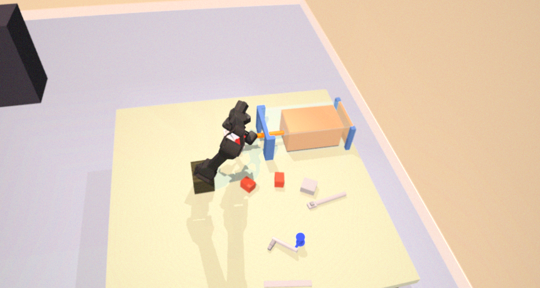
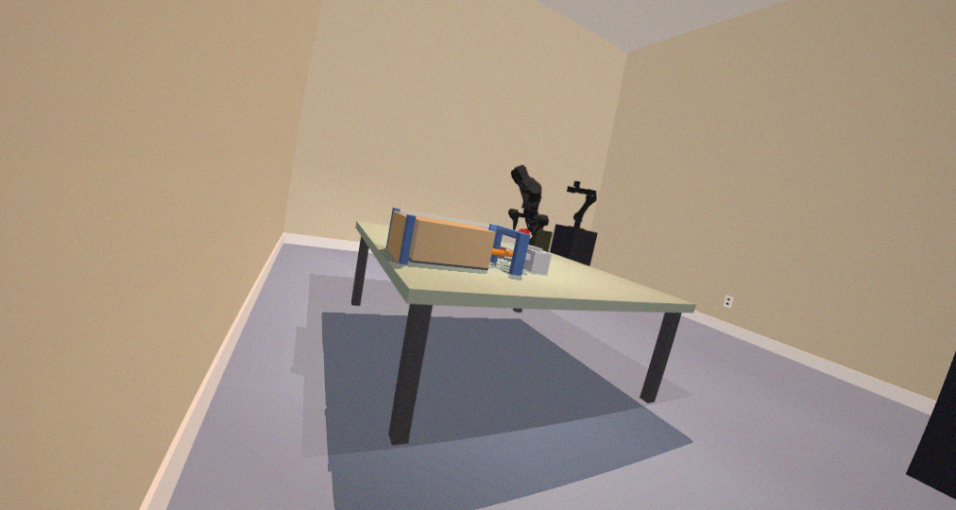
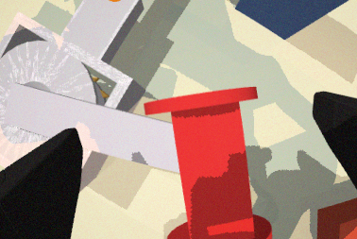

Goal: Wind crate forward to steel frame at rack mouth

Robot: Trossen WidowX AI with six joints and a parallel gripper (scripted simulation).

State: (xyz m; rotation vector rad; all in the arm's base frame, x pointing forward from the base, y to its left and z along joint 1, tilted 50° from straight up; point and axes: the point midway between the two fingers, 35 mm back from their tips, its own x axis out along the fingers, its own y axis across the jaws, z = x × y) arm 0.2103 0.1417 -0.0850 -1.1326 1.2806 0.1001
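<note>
Right now my gripper tip is 10 mm past the red spool grip, 10 mm to the left of it and 10 mm above it. Also, from my gripper tip: winch (60 mm behind, 80 mm to the left, 120 mm below); then blue steel frame (120 mm ahead, 80 mm to the left, 40 mm below); then red-knobbed handle (20 mm behind, 20 mm to the left, 40 mm below).
</note>
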